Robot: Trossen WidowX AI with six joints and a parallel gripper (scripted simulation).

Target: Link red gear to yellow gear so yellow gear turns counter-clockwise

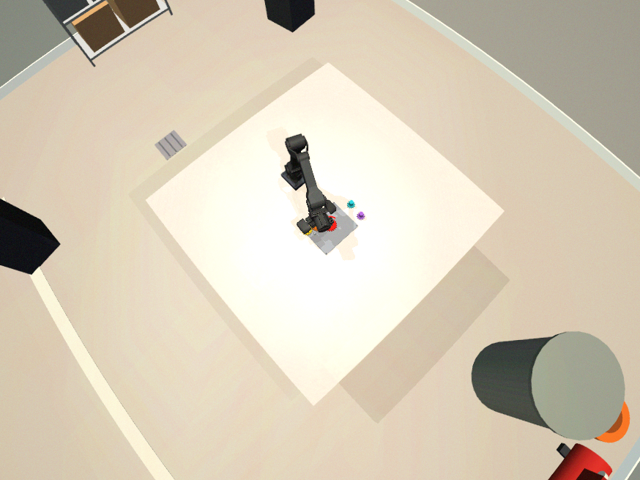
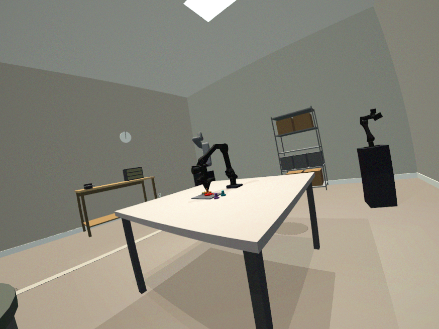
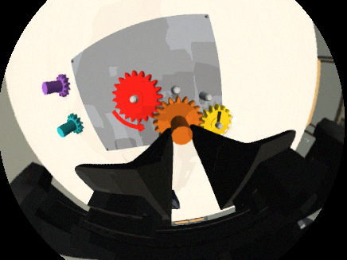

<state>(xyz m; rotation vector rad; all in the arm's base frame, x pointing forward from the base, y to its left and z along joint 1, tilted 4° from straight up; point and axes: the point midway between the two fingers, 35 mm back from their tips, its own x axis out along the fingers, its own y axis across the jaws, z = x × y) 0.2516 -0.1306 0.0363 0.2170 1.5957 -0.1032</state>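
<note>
My gripper tip is now 1 cm above the orange gear. Also, from my gripper tip: yellow gear: 2 cm behind, 5 cm to the right, 2 cm below; grey board: 5 cm ahead, 3 cm to the left, 3 cm below; red gear: 5 cm ahead, 4 cm to the left, 3 cm below.
</note>
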